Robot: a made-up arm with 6 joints.
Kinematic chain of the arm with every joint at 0, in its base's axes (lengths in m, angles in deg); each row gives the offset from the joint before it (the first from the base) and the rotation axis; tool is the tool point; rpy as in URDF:
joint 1: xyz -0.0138 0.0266 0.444 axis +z
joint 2: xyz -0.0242 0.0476 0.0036 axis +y
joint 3: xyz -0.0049 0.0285 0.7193 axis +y
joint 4: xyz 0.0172 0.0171 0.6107 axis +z
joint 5: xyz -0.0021 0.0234 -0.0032 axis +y
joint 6: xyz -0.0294 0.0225 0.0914 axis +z
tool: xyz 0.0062 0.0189 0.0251 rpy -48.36 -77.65 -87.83
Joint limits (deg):
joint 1: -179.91..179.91
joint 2: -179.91..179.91
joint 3: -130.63..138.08
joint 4: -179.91..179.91
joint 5: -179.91..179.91
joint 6: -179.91..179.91
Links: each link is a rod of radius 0.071 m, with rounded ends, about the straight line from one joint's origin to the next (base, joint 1, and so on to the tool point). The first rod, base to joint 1, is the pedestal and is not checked.
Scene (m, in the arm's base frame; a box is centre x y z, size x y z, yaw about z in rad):
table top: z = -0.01
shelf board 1: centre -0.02 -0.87 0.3 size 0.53 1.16 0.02 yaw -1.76
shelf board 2: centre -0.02 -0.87 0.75 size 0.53 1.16 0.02 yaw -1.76
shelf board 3: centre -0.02 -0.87 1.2 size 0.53 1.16 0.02 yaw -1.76
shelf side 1: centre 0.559 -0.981 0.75 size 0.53 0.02 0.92 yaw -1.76
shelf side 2: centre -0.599 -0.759 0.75 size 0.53 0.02 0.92 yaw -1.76
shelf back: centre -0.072 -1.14 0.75 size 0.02 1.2 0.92 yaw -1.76
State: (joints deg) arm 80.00 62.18 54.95 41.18 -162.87 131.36
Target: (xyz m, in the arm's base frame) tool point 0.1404 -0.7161 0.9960
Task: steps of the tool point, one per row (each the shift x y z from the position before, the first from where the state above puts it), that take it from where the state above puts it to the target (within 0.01 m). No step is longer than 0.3 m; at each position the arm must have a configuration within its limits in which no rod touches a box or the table.
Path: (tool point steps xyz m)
1: -0.1743 0.0151 0.1902
2: -0.1686 -0.0640 0.1945
3: -0.1326 -0.1360 0.1840
4: -0.0726 -0.1875 0.1597
5: 0.0004 -0.2101 0.1240
6: 0.0729 -0.2007 0.0803
7: 0.1872 -0.1431 0.0443
8: 0.1664 -0.1571 -0.0214
9: 0.1320 -0.1542 -0.0804
10: 0.0895 -0.1345 -0.1267
11: 0.0448 -0.1006 -0.1558
12: 0.0041 -0.0573 -0.1653
13: -0.0100 -0.1299 0.0088
14: -0.0395 -0.1284 -0.0088

